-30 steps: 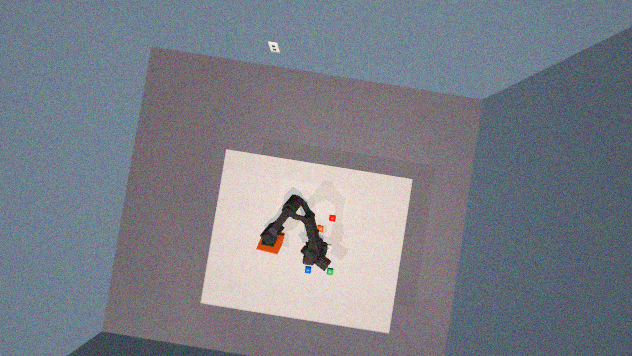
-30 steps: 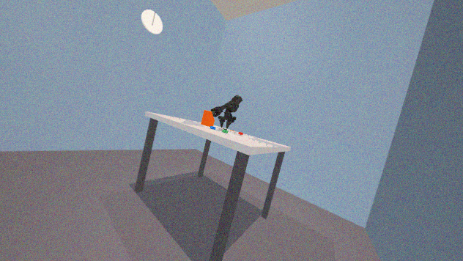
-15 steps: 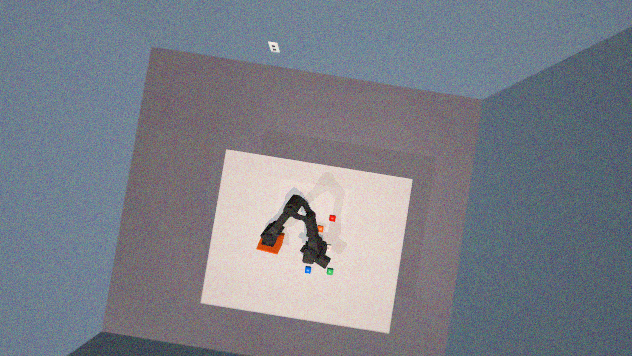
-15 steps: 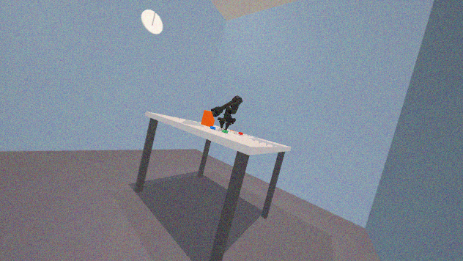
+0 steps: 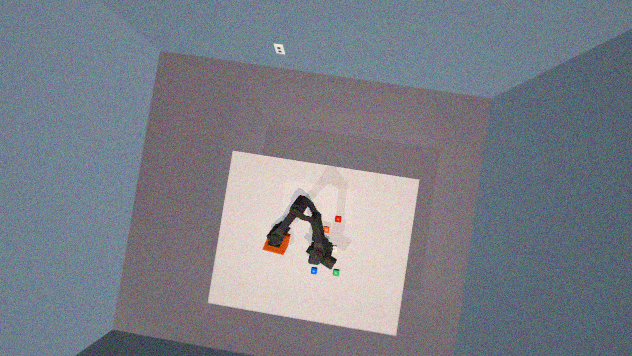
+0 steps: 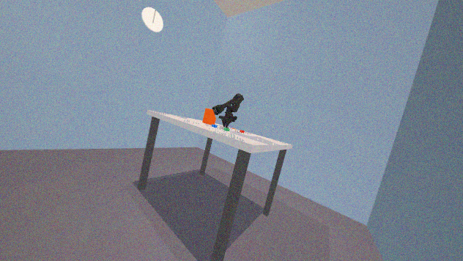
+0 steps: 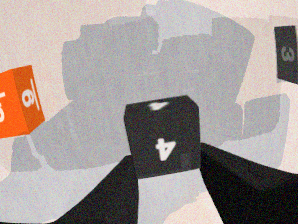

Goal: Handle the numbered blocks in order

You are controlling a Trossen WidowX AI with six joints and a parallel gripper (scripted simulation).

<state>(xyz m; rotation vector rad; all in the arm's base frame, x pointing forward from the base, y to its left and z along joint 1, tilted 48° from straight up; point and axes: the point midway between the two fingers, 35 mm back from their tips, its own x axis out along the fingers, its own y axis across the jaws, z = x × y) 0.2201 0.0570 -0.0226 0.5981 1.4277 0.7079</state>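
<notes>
Right now the green block is 15 cm ahead of my gripper tip and 14 cm to the right of it. Also, from my gripper tip: white block: 11 cm ahead, 1 cm to the right; dark grey block: 1 cm ahead; orange block: 8 cm to the left, 4 cm ahead.
</notes>
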